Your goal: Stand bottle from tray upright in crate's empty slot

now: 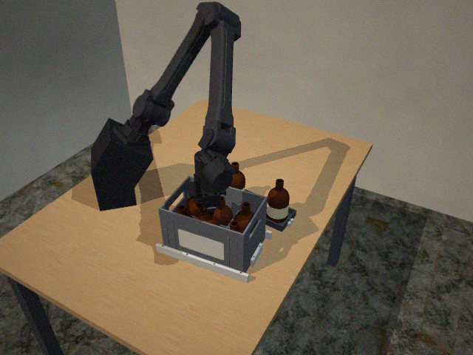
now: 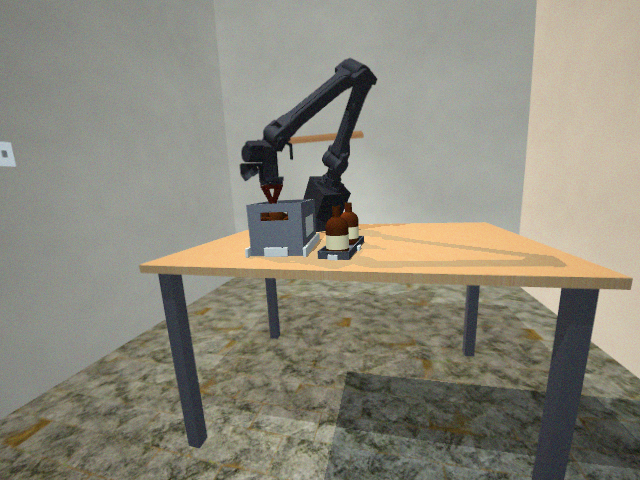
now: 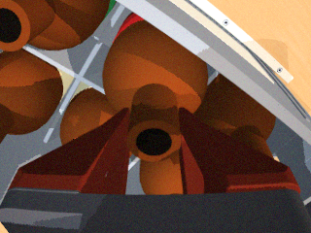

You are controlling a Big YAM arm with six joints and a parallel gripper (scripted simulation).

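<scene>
My gripper is now 2 cm past the grey crate, 4 cm to the right of it and 9 cm above it. From my hand the other things lie so: dark tray: 4 cm behind, 26 cm to the left, 16 cm below.
</scene>
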